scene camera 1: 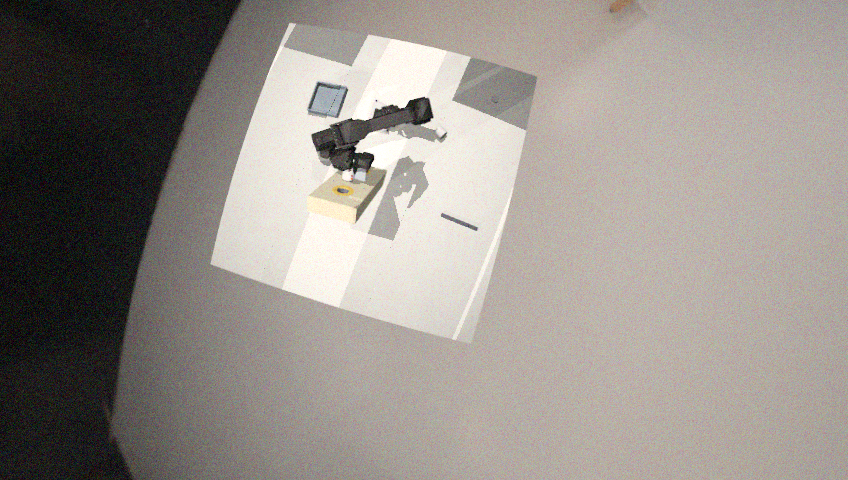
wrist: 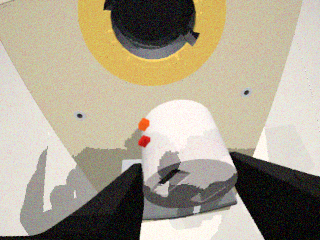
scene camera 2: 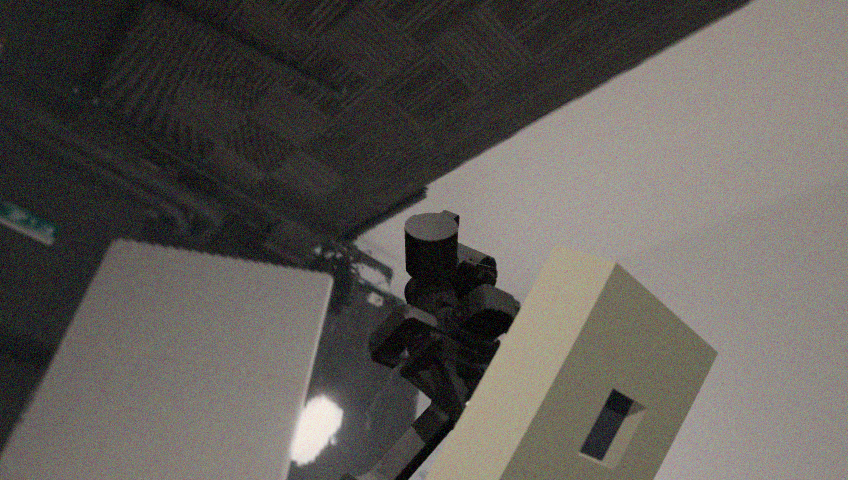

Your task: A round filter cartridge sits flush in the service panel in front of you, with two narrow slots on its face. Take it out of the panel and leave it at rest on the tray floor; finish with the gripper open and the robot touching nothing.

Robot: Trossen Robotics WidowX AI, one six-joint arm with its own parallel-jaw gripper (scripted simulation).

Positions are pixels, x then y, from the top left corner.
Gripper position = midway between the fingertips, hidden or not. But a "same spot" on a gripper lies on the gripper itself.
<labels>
my gripper: scene camera 1 349, 171; wrist; scene camera 2
same spot on my gripper: point(wrist: 273, 194) = point(scene camera 2: 460, 383)
</labels>
